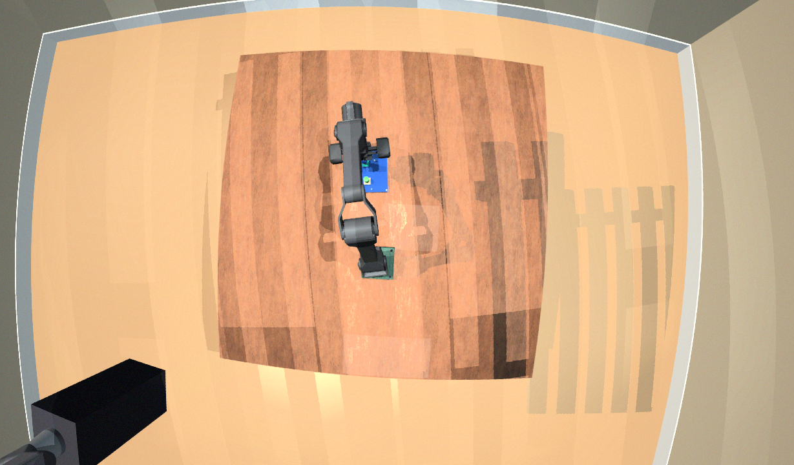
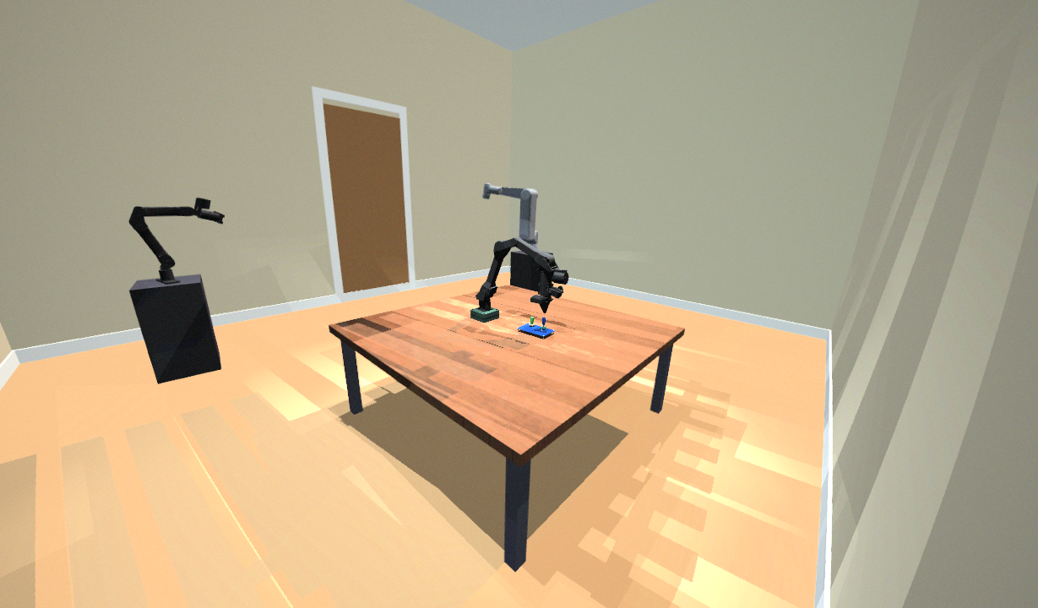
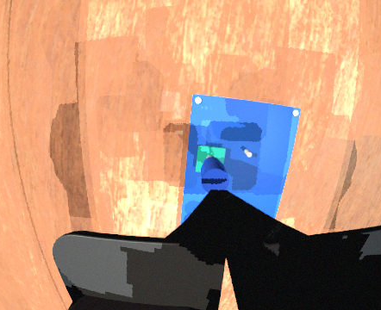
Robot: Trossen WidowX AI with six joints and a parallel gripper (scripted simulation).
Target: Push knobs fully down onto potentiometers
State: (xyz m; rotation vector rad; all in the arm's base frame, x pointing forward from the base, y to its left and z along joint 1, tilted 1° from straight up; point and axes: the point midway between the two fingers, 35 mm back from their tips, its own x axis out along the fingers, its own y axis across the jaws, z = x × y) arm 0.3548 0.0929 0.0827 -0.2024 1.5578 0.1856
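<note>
Now: gripper tip 40 mm above the blue knob. Round my gripper tip: green knob: 70 mm behind, 20 mm to the right, 50 mm below.
</note>
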